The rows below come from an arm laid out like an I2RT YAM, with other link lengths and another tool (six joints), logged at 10 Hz.
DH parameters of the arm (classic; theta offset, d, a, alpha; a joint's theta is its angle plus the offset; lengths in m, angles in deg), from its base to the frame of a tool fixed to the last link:
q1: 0 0.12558 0.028 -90
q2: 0 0 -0.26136 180
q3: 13.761 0 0.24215 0
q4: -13.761 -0.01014 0.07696 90
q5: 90 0.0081 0 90
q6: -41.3 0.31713 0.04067 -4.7
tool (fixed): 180 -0.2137 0 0
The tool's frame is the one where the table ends.
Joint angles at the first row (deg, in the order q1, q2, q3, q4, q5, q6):
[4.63, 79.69, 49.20, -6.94, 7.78, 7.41]
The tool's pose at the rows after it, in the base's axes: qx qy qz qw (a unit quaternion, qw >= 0); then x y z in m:
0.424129, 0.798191, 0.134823, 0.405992, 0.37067, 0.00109, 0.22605
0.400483, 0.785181, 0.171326, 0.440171, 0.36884, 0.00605, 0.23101
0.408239, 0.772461, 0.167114, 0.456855, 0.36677, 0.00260, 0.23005
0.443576, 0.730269, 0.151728, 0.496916, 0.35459, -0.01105, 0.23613
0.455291, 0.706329, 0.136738, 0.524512, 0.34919, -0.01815, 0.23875
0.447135, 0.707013, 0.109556, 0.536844, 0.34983, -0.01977, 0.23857
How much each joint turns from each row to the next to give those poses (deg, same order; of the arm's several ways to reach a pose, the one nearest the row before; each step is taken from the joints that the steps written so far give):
[-0.22, -0.38, -1.85, 2.61, 0.32, -1.40]
[0.00, -1.54, -4.21, 8.73, -2.43, -1.22]
[0.06, -0.12, -1.74, 3.33, 1.95, 0.37]
[-0.07, -2.25, -3.40, 5.06, 6.32, 2.17]
[-0.09, -0.42, -2.02, 4.25, 3.87, -0.28]
[0.05, 0.71, -0.23, 1.26, 2.32, -2.78]

